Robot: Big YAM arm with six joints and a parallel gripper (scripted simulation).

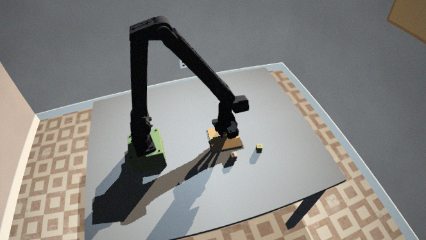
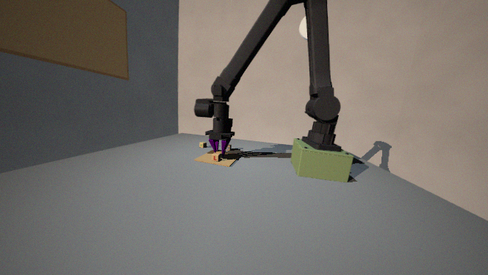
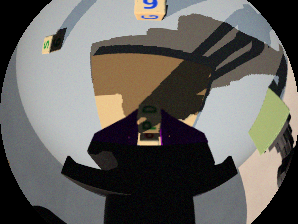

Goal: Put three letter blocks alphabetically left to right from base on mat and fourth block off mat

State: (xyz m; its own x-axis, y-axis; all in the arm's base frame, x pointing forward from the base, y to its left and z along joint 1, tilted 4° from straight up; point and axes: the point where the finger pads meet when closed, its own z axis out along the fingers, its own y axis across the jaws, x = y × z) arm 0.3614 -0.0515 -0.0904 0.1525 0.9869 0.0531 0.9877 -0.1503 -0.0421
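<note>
Now: the block right at my hand. Also, from my hand: tan mat (10 mm below).
</note>
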